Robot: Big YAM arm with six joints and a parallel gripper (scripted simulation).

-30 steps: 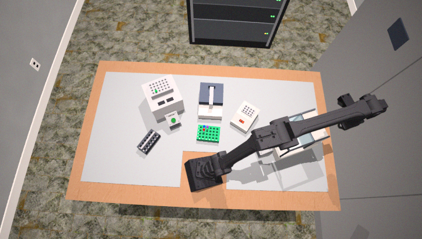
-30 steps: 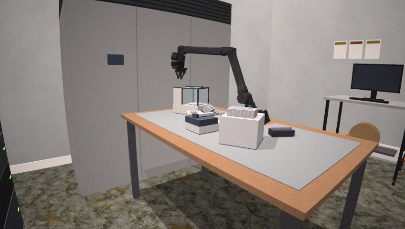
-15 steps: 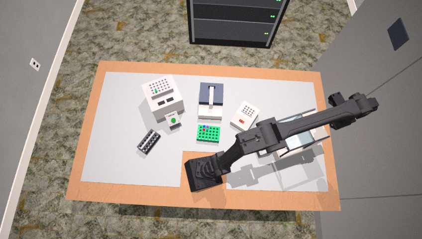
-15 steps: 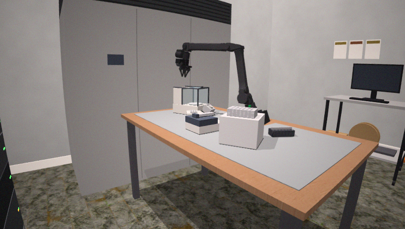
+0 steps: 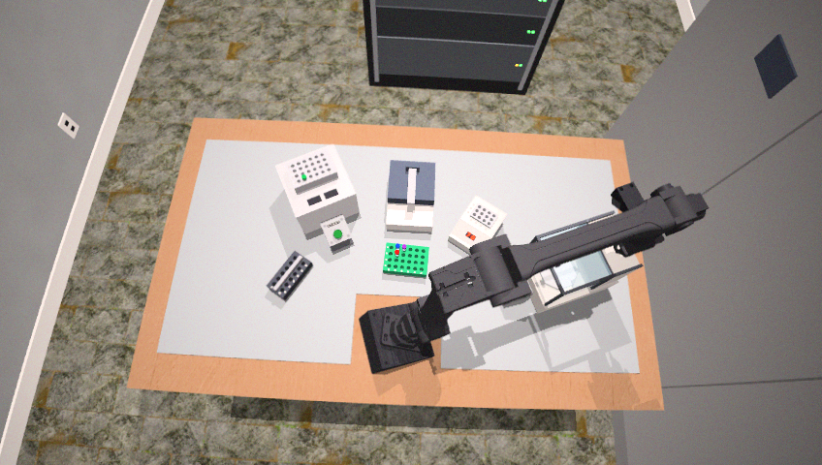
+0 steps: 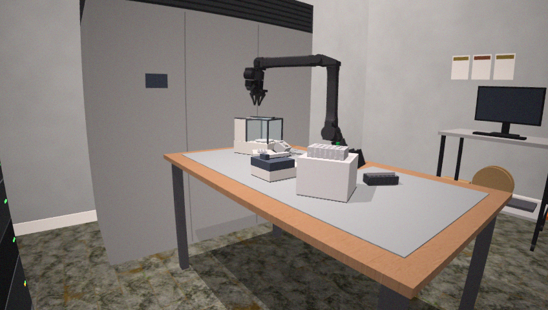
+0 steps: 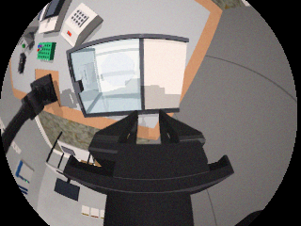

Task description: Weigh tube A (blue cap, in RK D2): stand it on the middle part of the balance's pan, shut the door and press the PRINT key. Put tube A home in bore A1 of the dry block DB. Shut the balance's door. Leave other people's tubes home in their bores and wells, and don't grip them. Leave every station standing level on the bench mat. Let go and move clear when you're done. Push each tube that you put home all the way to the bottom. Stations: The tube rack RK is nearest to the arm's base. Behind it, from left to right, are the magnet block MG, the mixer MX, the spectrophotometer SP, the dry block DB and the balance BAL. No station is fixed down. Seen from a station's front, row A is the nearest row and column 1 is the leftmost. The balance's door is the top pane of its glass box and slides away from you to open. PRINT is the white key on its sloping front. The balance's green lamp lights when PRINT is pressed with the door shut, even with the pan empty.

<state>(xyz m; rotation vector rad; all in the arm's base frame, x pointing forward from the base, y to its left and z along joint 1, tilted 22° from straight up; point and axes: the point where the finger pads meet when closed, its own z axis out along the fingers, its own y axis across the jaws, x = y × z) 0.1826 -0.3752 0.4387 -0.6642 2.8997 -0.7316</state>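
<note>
The balance door lies 110 mm to the left of my hand, 80 mm below it and 20 mm behind it. Round my hand: green rack RK: 520 mm to the left, 270 mm below; white print key: 220 mm to the left, 220 mm below, 70 mm behind; dry block DB: 310 mm to the left, 260 mm below, 120 mm ahead.
</note>
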